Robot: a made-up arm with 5 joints.
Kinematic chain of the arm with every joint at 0, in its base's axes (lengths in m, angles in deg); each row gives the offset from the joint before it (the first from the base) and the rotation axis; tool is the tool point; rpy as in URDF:
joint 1: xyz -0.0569 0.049 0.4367 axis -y
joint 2: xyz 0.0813 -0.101 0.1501 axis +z
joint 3: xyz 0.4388 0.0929 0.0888 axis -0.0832 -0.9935 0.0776
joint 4: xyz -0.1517 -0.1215 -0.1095 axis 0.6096 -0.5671 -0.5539
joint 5: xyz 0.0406 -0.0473 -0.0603 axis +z
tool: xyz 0.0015 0.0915 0.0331 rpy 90 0 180
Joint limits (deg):
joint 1: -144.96..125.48
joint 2: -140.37..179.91
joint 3: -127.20..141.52
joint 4: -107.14..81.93
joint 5: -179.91..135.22
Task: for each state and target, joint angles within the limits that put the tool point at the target. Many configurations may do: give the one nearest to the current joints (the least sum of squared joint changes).
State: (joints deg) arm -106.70 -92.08 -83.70 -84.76 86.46
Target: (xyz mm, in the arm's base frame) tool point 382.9 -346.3 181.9
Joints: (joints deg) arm -86.48 -46.99 -97.88 -75.74 67.20
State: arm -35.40 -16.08 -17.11 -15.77 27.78
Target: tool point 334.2 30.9 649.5
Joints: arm -18.75 15.45 -66.22 -12.67 29.43
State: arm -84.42 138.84 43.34 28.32 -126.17
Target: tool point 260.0 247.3 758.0
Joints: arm -110.74 163.70 72.77 22.19 -120.23
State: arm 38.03 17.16 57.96 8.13 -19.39
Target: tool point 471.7 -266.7 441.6
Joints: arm -9.75 -26.03 50.67 2.88 -12.80
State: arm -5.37 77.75 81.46 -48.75 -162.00
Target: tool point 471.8 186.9 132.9
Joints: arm -47.64 41.08 71.60 -41.25 -169.67
